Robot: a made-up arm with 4 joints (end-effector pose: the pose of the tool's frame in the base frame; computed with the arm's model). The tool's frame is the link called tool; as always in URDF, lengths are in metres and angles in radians. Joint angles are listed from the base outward.
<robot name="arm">
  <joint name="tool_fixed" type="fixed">
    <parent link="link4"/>
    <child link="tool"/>
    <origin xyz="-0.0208 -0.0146 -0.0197" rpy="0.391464 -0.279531 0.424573"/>
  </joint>
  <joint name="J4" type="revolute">
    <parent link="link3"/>
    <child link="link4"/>
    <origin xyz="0.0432 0.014 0.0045" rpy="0 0 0"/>
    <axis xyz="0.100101 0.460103 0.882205"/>
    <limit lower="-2.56" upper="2.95" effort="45" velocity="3"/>
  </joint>
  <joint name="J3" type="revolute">
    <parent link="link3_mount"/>
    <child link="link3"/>
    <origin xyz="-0.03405 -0.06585 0.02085" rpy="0 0 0"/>
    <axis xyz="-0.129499 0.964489 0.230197"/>
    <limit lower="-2.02" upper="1.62" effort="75" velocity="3"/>
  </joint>
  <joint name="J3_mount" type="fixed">
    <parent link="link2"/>
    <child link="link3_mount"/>
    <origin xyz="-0.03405 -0.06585 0.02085" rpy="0 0 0"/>
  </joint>
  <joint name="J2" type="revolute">
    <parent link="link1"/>
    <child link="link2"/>
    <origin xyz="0.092 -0.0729 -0.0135" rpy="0 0 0"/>
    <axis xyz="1 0 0"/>
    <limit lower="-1.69" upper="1.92" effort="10" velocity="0.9"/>
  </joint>
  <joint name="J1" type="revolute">
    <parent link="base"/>
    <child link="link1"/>
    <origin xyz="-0.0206 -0.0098 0.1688" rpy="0 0 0"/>
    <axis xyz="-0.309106 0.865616 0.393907"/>
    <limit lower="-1.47" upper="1.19" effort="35" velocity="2.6"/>
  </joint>
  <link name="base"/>
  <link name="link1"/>
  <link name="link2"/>
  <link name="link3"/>
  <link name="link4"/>
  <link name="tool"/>
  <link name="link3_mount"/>
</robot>
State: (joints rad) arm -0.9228 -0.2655 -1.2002 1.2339
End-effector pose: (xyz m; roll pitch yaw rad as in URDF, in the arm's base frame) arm -0.1032 -0.2251 0.1808 -1.0592 -0.5739 1.3385
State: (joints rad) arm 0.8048 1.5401 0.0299 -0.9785
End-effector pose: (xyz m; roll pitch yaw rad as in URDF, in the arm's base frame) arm -0.0263 -0.1290 0.0500 0.8379 0.6368 -0.7322
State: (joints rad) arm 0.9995 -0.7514 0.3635 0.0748
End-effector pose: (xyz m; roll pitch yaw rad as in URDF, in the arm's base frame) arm 0.1357 -0.1012 0.2095 0.5344 1.2607 1.3598
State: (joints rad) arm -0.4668 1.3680 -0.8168 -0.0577
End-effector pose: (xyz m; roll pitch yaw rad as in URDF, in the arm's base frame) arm 0.0585 -0.1477 0.0376 2.3772 -0.3260 -1.4154
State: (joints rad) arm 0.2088 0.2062 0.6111 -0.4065
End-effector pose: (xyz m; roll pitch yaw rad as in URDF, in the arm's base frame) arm 0.0227 -0.2066 0.1489 0.5129 0.2851 0.3449
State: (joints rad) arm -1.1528 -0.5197 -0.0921 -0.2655
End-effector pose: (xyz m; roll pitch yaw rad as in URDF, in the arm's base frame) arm -0.0961 -0.1859 0.1563 0.4407 -1.3063 -0.6461
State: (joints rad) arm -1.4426 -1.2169 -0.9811 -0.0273
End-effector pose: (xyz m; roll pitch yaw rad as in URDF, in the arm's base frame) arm -0.1497 -0.0988 0.1963 -2.3954 -1.0133 1.5155
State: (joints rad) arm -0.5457 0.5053 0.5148 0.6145
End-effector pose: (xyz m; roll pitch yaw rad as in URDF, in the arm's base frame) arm 0.0142 -0.2101 0.0885 0.8892 -0.6066 0.9990
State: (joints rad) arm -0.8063 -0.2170 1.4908 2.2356
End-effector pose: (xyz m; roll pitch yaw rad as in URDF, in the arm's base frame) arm -0.0508 -0.2124 0.1117 2.0733 -0.7063 1.8806
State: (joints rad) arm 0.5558 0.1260 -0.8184 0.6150
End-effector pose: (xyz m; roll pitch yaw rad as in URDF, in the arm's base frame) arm 0.0868 -0.2136 0.1872 0.4279 -0.3362 0.9563
